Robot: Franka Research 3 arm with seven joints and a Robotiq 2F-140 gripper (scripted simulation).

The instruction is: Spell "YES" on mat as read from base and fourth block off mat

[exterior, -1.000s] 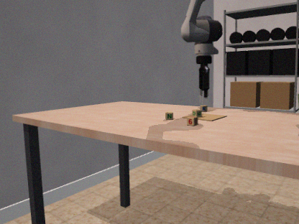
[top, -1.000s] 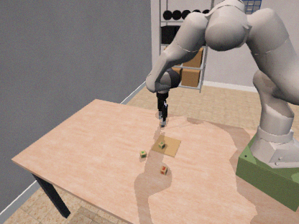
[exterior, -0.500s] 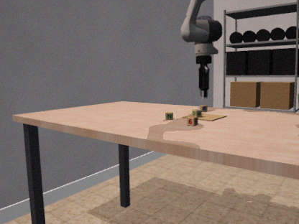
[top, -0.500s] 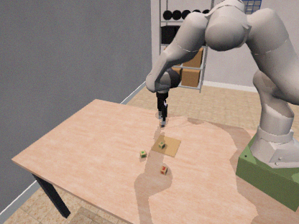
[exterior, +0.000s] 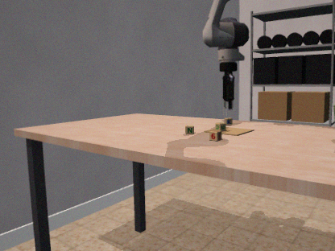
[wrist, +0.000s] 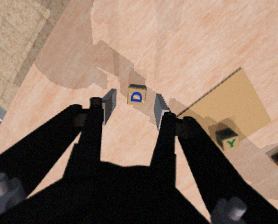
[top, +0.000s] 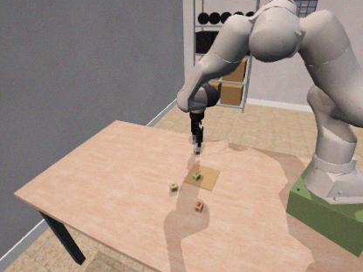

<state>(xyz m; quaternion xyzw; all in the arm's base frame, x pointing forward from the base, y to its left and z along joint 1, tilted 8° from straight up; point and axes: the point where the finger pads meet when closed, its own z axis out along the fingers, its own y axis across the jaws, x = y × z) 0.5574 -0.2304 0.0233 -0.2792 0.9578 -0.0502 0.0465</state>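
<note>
My hand is 6 cm above the S block. Also, from my hand: green N block: 4 cm ahead, 29 cm to the left, 6 cm below; then Y block: 4 cm behind, 20 cm to the left, 5 cm below; then tan mat: 7 cm behind, 17 cm to the left, 7 cm below.
</note>
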